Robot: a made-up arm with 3 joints.
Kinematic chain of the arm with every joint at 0, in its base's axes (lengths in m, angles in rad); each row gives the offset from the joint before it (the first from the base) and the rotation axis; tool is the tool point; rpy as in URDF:
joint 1: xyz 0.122 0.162 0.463 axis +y
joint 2: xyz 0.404 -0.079 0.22 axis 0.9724 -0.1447 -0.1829
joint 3: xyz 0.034 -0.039 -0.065 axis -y
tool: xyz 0.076 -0.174 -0.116 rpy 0 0 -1.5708
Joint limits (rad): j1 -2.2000..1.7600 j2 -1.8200..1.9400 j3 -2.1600..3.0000
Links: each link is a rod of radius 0.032 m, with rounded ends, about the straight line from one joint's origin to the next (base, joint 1, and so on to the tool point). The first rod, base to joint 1, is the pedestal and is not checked.
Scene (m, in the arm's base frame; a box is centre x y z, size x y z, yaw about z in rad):
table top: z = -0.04
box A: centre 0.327 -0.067 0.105 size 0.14 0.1 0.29 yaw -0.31
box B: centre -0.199 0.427 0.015 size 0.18 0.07 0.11 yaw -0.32
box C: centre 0.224 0.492 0 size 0.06 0.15 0.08 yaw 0.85
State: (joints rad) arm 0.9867 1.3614 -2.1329
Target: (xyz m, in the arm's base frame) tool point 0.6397 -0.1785 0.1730
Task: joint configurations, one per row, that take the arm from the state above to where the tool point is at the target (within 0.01 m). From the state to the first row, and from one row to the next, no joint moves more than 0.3 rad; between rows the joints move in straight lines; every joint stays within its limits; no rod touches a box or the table.
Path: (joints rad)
1: 0.8076 1.2338 -1.8606
2: 0.6285 1.1062 -1.5883
3: 0.4494 0.9787 -1.3160
4: 0.2703 0.8511 -1.0437
5: 0.0912 0.7235 -0.7714
6: 0.2350 0.4446 -0.7394
7: 0.3788 0.1658 -0.7074
8: 0.5226 -0.1131 -0.6755
9: 0.6664 -0.3920 -0.6435
10: 0.8102 -0.6708 -0.6115
11: 0.9540 -0.9497 -0.5796
12: 1.0977 -1.2286 -0.5476

